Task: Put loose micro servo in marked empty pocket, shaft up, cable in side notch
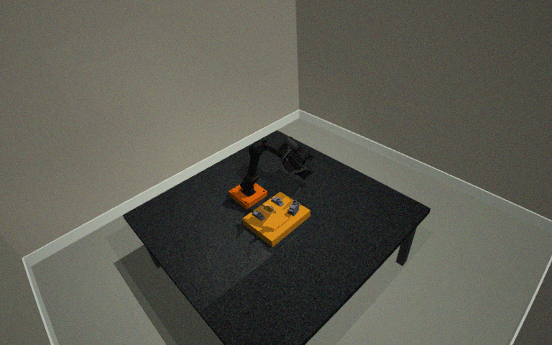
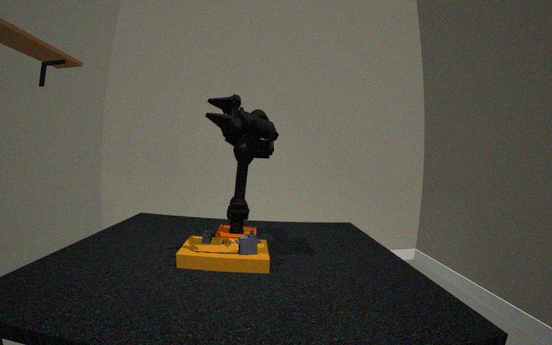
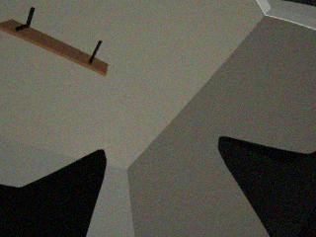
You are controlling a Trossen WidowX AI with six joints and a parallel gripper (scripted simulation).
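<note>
My gripper tip is now 13 cm past the orange robot deck, 5 cm to the right of it and 48 cm above it.
</note>
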